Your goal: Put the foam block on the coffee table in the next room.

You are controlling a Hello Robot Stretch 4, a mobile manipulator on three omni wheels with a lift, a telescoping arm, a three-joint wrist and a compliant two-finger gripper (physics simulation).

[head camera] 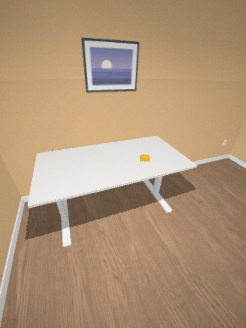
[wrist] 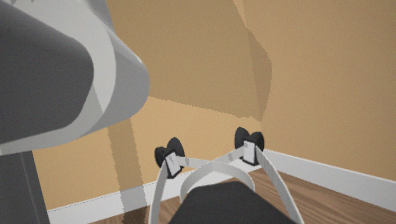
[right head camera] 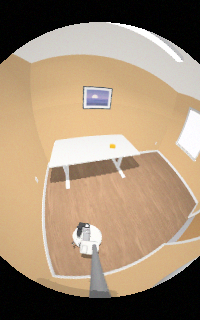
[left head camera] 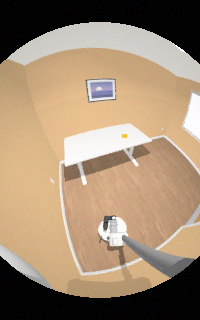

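A small yellow-orange foam block (head camera: 144, 158) (left head camera: 124, 136) (right head camera: 112, 146) lies on the right half of a white desk (head camera: 95, 172) (left head camera: 95, 145) (right head camera: 80, 150). The desk stands across the room against the wall. My gripper (wrist: 208, 144) is open, with its two dark fingertips apart and nothing between them in the wrist view. It is close to the robot's body, well away from the desk and the block. The coffee table does not show in these views.
A framed picture (head camera: 111, 65) hangs above the desk. The desk's legs (head camera: 65, 222) reach onto the wood floor (head camera: 150, 260). A window (right head camera: 191, 134) is on the right wall. A doorway edge shows at the far right of the right head view. Walls with white baseboard (wrist: 330, 172) stand near the gripper.
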